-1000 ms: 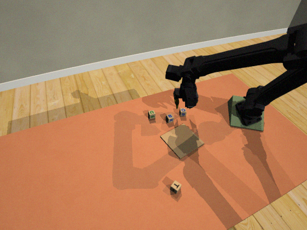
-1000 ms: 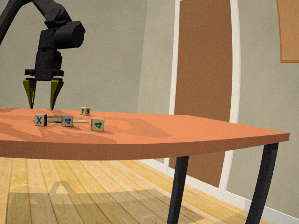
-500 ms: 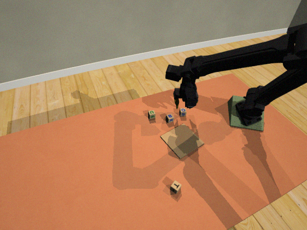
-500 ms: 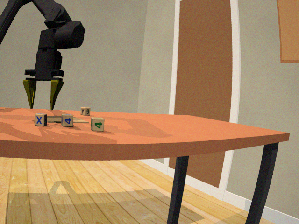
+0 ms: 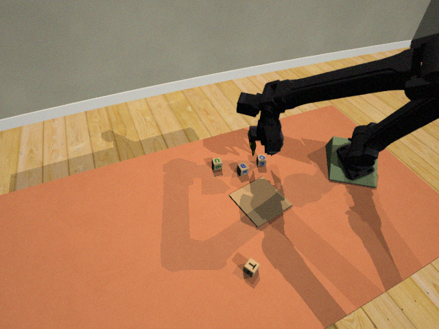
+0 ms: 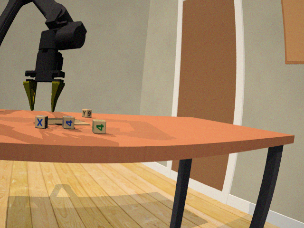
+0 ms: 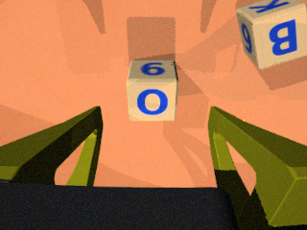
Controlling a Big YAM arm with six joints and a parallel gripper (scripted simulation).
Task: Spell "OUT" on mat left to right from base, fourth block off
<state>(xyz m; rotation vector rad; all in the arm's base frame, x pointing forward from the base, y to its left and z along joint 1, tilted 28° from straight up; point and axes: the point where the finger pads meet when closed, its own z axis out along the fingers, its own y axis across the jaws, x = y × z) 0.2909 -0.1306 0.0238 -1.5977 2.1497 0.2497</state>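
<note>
Now: hand 3 cm above the O block. Round my hand: tan mat (6 cm ahead, 15 cm to the left, 5 cm below); wooden block (8 cm ahead, 2 cm to the left, 3 cm below).
</note>
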